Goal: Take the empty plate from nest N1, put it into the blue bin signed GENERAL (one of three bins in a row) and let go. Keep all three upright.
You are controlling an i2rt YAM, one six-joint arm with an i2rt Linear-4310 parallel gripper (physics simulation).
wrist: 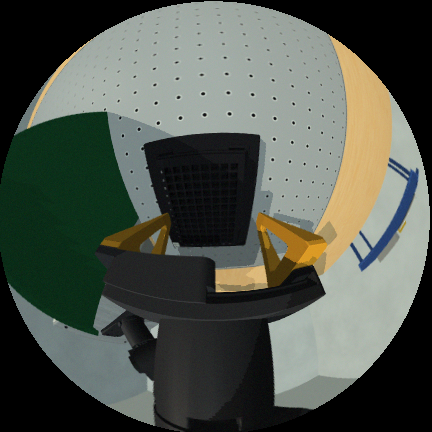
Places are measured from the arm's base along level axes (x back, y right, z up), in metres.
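Where they show: gripper, between the fingertips: [213, 217]; arm's base, origin of its link: [128, 318].
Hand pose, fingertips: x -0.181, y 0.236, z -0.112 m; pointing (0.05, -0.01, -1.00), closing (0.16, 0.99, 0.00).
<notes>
Each offset is from my fingertips to the top centre of the thing. "spot": to the spot under its first point. Level surfaces: height alone.
A black rectangular piece with a grid of small square openings {dx -0.001, dy -0.010, dz -0.012 m} [202, 200] lies on the pale perforated board, in the middle of the wrist view; its dark rim and the grid look alike, so I cannot tell plate from nest. No N1 label can be read. My gripper [213, 217] is open, its two orange fingers wide apart. In the view the fingertips show at either side of the near part of the black piece, with nothing held between them. The height gap is hard to judge. A blue bin signed GENERAL does not show in this view.
A large dark green surface {spot: dx -0.084, dy -0.114, dz +0.057 m} [60, 200] covers the left side. The perforated board {dz -0.037 m} [215, 65] has a light wooden border [367, 130] on the right. Beyond it stands a blue rail-like frame [400, 212]. A small black jointed device [137, 332] shows at the lower left.
</notes>
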